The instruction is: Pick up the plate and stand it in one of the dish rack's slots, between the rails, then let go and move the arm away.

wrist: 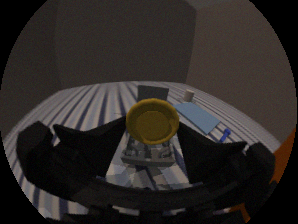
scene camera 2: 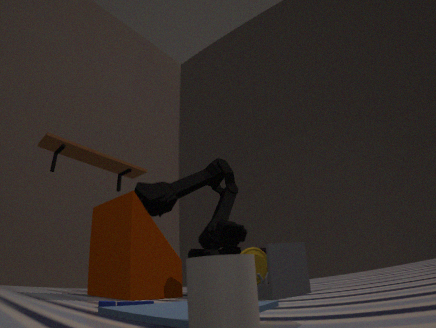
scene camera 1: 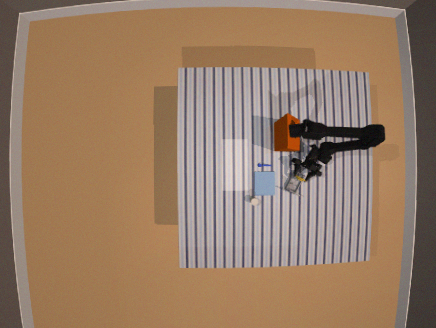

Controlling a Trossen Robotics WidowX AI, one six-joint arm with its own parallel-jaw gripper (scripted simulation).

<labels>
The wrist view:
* my gripper: 152,121
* yellow plate: 152,122, held by my gripper
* grey dish rack: 135,153
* light blue mat: 203,120
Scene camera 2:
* my gripper: 255,267
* grey dish rack: 288,275
</labels>
